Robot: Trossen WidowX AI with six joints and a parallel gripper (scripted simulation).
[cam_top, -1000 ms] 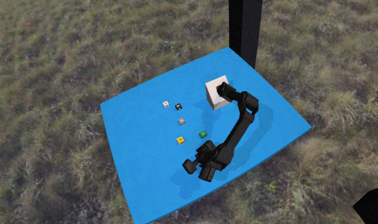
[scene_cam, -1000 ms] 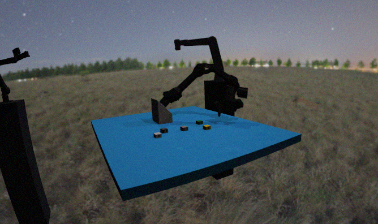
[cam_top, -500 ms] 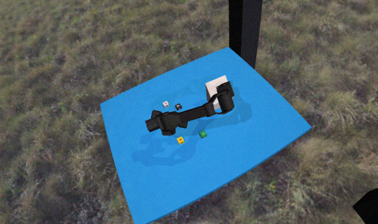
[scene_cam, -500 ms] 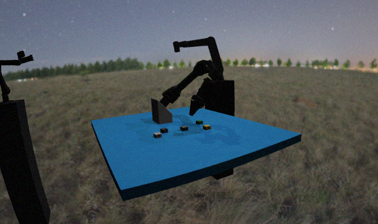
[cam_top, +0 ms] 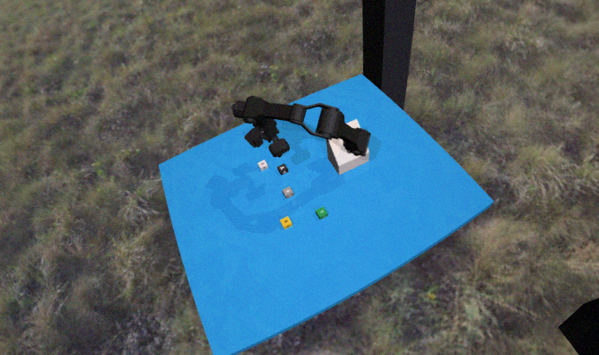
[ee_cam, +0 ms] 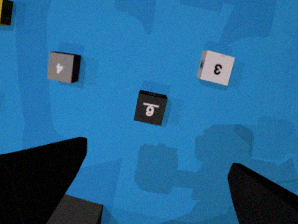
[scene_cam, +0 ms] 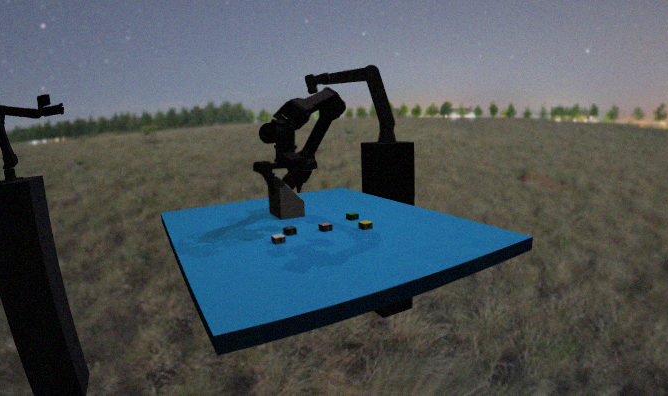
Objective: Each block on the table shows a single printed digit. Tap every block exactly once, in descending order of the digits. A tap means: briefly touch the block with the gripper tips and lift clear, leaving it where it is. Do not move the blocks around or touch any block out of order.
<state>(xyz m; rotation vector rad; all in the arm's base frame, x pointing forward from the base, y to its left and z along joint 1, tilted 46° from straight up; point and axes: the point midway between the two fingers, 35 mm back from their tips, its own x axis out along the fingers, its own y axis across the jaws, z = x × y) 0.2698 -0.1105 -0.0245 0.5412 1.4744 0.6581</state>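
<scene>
The yellow block lies 7 cm ahead of my gripper tip, 23 cm to the left of it and 12 cm below it. Also, from my gripper tip: white block (6 cm ahead, 5 cm to the right, 12 cm below); then black block (1 cm behind, 1 cm to the left, 12 cm below); then grey block (2 cm ahead, 12 cm to the left, 12 cm below).
</scene>
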